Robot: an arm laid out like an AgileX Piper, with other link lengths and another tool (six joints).
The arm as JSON. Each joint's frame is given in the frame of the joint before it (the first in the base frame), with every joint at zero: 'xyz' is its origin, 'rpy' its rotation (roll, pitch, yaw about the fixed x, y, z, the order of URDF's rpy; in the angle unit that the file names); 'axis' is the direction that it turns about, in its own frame. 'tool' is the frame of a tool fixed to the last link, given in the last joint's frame.
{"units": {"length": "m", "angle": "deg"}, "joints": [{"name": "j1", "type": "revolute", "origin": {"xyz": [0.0, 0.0, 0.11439], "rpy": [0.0, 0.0, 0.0]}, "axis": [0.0, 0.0, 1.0]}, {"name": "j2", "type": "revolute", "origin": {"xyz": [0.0, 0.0, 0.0], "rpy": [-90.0, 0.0, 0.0]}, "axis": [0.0, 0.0, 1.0]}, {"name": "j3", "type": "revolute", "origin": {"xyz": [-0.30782, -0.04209, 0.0], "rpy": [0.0, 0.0, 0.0]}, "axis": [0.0, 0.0, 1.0]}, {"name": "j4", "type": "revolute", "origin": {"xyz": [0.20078, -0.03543, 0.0], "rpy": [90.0, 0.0, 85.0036]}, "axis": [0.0, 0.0, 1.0]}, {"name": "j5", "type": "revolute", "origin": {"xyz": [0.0, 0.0, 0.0], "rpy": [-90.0, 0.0, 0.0]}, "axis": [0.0, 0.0, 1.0]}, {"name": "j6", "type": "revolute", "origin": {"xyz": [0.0, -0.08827, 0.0], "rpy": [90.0, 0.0, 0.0]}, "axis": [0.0, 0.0, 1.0]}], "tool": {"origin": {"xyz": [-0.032, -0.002, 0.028], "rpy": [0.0, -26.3, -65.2]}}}
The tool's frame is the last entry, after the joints.
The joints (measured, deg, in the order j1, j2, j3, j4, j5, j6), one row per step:
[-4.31 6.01 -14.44 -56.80 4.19 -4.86]
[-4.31 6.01 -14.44 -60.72 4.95 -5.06]
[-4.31 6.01 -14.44 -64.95 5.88 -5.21]
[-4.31 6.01 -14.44 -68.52 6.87 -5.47]
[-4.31 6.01 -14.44 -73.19 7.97 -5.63]
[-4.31 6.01 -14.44 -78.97 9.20 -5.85]
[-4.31 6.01 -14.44 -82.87 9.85 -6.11]
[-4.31 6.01 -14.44 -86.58 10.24 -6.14]
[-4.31 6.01 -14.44 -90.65 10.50 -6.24]
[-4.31 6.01 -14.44 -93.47 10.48 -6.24]
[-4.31 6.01 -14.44 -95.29 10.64 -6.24]
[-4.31 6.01 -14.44 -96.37 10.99 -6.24]
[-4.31 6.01 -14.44 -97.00 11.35 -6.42]
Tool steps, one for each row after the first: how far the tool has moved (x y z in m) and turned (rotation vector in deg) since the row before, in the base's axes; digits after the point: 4 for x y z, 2 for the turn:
[0.0008 -0.0006 -0.0021 -3.82 0.70 -1.58]
[0.0008 -0.0011 -0.0022 -4.02 0.74 -1.82]
[0.0007 -0.0015 -0.0019 -3.47 0.68 -1.76]
[0.0007 -0.0018 -0.0020 -4.42 0.71 -2.13]
[0.0006 -0.0023 -0.0020 -5.52 0.74 -2.55]
[0.0003 -0.0013 -0.0011 -3.87 0.44 -1.58]
[0.0002 -0.0009 -0.0008 -3.53 0.31 -1.25]
[0.0002 -0.0006 -0.0008 -3.98 0.32 -1.22]
[0.0001 -0.0001 -0.0005 -2.74 0.21 -0.64]
[0.0001 -0.0004 -0.0003 -1.73 0.12 -0.58]
[0.0000 -0.0008 -0.0001 -0.97 0.04 -0.59]
[0.0000 -0.0008 -0.0001 -0.70 0.05 -0.54]

